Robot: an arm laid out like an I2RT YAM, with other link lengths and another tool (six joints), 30 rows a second.
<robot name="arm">
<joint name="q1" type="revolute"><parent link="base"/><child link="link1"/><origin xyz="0 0 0.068" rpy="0 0 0"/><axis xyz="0 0 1"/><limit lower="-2.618" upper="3.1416"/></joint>
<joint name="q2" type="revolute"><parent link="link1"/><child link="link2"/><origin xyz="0.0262 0.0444 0.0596" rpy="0 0 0"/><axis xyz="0 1 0"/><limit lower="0" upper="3.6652"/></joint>
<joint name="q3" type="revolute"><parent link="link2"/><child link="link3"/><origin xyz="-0.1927 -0.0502 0" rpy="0 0 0"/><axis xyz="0 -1 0"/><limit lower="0" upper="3.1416"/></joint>
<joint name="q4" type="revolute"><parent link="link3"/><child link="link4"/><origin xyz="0.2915 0.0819 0.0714" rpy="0 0 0"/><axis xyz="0 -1 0"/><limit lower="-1.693" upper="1.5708"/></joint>
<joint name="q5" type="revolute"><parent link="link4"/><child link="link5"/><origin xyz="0.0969 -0.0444 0.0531" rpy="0 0 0"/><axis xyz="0 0 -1"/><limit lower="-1.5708" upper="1.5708"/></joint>
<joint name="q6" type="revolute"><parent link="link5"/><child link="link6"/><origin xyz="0.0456 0 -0.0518" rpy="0 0 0"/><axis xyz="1 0 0"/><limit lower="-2.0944" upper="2.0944"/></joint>
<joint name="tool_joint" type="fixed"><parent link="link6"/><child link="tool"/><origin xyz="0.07 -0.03 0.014" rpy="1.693 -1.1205 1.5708"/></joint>
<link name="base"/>
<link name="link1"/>
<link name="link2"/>
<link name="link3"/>
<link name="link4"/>
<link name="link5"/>
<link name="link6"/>
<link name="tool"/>
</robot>
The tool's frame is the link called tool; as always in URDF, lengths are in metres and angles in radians.
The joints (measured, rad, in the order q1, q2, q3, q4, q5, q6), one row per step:
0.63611, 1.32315, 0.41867, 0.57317, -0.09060, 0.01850
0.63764, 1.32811, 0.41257, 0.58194, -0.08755, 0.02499
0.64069, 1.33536, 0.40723, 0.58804, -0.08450, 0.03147
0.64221, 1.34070, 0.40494, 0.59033, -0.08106, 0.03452
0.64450, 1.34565, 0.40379, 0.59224, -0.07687, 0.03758
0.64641, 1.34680, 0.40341, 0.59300, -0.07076, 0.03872
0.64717, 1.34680, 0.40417, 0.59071, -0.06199, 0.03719
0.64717, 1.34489, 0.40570, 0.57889, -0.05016, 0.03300
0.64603, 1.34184, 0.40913, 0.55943, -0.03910, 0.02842
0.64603, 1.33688, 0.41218, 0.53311, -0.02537, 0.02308
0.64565, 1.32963, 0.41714, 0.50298, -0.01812, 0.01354
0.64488, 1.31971, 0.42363, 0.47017, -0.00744, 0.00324
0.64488, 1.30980, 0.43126, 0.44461, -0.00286, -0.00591
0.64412, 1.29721, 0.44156, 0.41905, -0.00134, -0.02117
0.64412, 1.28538, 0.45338, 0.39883, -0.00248, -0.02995
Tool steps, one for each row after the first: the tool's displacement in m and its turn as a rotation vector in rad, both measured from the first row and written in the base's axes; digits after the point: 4 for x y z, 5 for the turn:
-0.0012, -0.0007, -0.0030, 0.00241, 0.00535, -0.00346
-0.0030, -0.0009, -0.0071, 0.00227, 0.01403, -0.00544
-0.0038, -0.0013, -0.0098, 0.00030, 0.01953, -0.00820
-0.0046, -0.0013, -0.0119, -0.00120, 0.02393, -0.01090
-0.0048, -0.0014, -0.0124, -0.00248, 0.02399, -0.01514
-0.0045, -0.0021, -0.0124, -0.00680, 0.02242, -0.02214
-0.0041, -0.0034, -0.0132, -0.01804, 0.02398, -0.03189
-0.0033, -0.0050, -0.0143, -0.03227, 0.02907, -0.04184
-0.0031, -0.0067, -0.0161, -0.05126, 0.03727, -0.05273
-0.0029, -0.0077, -0.0168, -0.07131, 0.04398, -0.05625
-0.0022, -0.0089, -0.0163, -0.09206, 0.04836, -0.06290
-0.0013, -0.0088, -0.0139, -0.10502, 0.04820, -0.06356
0.0001, -0.0080, -0.0091, -0.11806, 0.04097, -0.05993
0.0018, -0.0065, -0.0029, -0.12185, 0.03334, -0.05571

